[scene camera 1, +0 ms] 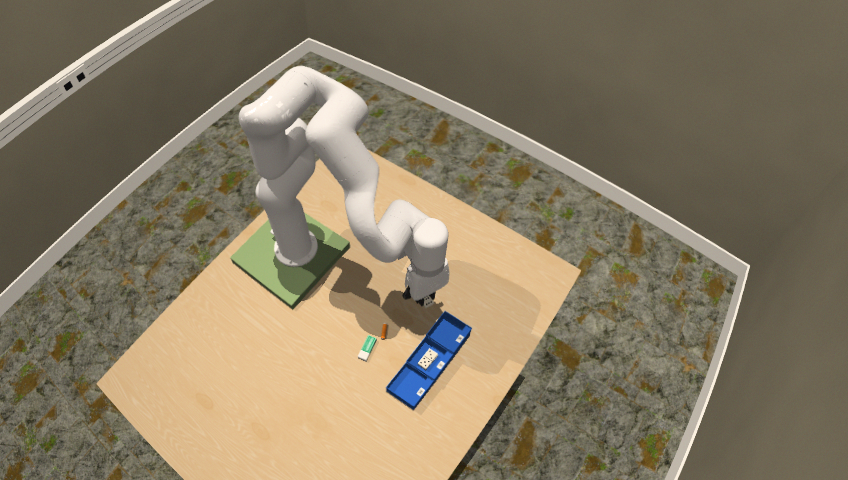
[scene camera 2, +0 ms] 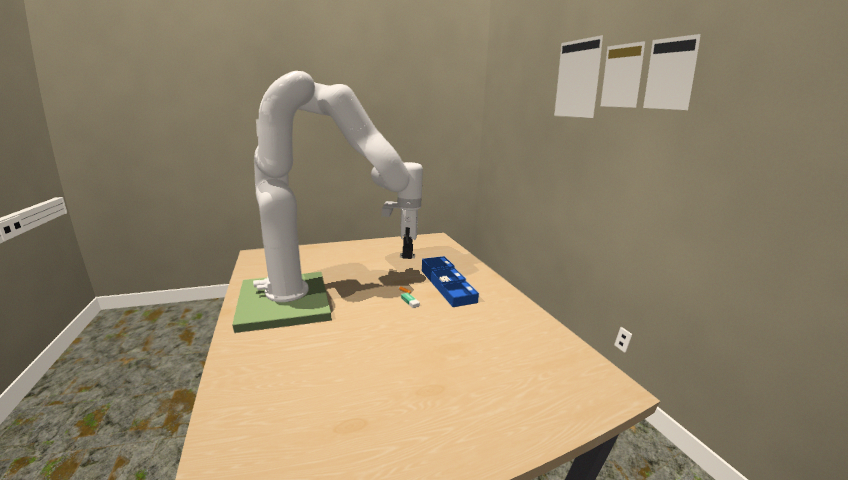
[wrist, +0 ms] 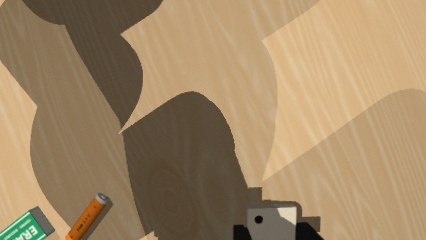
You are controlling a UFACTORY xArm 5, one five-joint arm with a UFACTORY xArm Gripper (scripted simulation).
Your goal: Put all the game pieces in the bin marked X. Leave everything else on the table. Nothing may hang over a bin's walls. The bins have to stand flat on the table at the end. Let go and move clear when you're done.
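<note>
Visible: the gripper (scene camera 1: 424, 298), (scene camera 2: 407, 256).
</note>
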